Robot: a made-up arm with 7 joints. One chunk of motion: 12 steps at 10 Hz.
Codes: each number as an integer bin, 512 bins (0 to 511) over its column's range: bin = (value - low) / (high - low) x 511, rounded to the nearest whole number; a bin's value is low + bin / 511 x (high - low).
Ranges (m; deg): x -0.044..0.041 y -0.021..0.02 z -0.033..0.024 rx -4.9..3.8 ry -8..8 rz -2.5..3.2
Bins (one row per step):
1: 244 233 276 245 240 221
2: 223 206 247 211 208 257
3: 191 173 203 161 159 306
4: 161 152 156 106 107 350
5: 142 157 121 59 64 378
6: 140 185 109 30 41 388
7: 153 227 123 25 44 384
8: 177 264 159 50 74 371
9: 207 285 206 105 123 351
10: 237 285 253 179 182 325
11: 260 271 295 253 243 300
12: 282 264 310 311 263 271
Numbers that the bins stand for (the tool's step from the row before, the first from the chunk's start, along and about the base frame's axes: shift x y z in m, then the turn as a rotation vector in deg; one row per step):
1: -0.00341 -0.00231 -0.00221 -0.729 -0.485 -0.035
2: -0.00691 -0.00447 -0.00545 -1.308 -1.487 0.367
3: -0.01223 -0.00712 -0.01036 -2.159 -3.022 0.913
4: -0.01722 -0.00880 -0.01560 -3.095 -4.650 1.404
5: -0.02038 -0.00840 -0.01950 -3.895 -5.996 1.716
6: -0.02071 -0.00616 -0.02084 -4.389 -6.716 1.828
7: -0.01855 -0.00279 -0.01928 -4.474 -6.622 1.783
8: -0.01456 0.00018 -0.01526 -4.049 -5.683 1.638
9: -0.00957 0.00187 -0.01002 -3.112 -4.149 1.415
10: -0.00458 0.00187 -0.00478 -1.852 -2.301 1.125
11: -0.00075 0.00074 -0.00009 -0.593 -0.391 0.846
12: 0.00291 0.00018 0.00158 0.395 0.235 0.523

